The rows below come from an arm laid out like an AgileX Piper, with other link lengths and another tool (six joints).
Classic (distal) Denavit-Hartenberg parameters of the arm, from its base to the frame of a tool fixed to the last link. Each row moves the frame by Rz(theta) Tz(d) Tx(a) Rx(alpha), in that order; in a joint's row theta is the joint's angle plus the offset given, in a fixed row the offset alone. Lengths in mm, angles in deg.
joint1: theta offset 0  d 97.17  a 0  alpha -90
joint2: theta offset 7.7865  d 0  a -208.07  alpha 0
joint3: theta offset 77.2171  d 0  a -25.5  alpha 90
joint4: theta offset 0  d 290.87  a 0  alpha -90
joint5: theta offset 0  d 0  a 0  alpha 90
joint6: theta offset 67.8  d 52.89  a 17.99  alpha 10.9
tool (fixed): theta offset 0  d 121.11  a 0  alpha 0
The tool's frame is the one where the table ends.
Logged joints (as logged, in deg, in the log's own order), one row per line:
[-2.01, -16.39, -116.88, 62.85, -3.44, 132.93]
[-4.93, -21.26, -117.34, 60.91, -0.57, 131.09]
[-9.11, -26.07, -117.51, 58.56, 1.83, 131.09]
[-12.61, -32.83, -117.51, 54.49, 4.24, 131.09]
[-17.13, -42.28, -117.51, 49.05, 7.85, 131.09]
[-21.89, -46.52, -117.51, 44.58, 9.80, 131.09]
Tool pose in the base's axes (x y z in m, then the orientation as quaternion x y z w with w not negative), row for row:
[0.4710, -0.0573, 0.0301, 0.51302, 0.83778, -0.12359, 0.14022]
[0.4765, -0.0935, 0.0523, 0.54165, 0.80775, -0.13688, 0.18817]
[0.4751, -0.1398, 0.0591, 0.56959, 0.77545, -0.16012, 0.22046]
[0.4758, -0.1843, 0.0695, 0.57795, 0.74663, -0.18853, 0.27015]
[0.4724, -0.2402, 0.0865, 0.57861, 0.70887, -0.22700, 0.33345]
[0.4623, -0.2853, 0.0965, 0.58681, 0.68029, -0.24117, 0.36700]
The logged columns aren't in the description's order. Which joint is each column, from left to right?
Columns, left to right: joint1, joint4, joint3, joint5, joint6, joint2.
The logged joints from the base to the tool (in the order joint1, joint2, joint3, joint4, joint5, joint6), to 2 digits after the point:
[-2.01, 132.93, -116.88, -16.39, 62.85, -3.44]
[-4.93, 131.09, -117.34, -21.26, 60.91, -0.57]
[-9.11, 131.09, -117.51, -26.07, 58.56, 1.83]
[-12.61, 131.09, -117.51, -32.83, 54.49, 4.24]
[-17.13, 131.09, -117.51, -42.28, 49.05, 7.85]
[-21.89, 131.09, -117.51, -46.52, 44.58, 9.80]

